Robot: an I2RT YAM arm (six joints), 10 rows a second.
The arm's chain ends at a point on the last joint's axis. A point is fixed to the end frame.
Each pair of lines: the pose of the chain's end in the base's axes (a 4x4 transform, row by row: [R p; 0 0 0 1], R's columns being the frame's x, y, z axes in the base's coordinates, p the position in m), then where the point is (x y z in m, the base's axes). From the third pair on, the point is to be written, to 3 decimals.
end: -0.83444 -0.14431 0.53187 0.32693; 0.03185 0.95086 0.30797 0.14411; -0.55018 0.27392 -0.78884 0.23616; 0 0 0 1
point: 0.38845 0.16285 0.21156
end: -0.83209 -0.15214 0.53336 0.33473; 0.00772 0.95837 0.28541 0.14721; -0.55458 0.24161 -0.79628 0.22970; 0 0 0 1
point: 0.39623 0.16556 0.20476
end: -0.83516 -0.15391 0.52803 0.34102; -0.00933 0.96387 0.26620 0.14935; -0.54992 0.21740 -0.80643 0.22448; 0 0 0 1
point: 0.402 0.167 0.199
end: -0.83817 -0.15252 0.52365 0.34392; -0.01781 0.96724 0.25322 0.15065; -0.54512 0.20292 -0.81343 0.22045; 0 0 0 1
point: 0.405 0.168 0.194
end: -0.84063 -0.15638 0.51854 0.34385; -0.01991 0.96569 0.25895 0.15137; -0.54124 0.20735 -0.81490 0.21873; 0 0 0 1
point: 0.405 0.169 0.192
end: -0.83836 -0.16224 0.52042 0.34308; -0.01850 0.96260 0.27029 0.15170; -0.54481 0.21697 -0.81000 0.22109; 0 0 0 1
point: 0.404 0.170 0.195
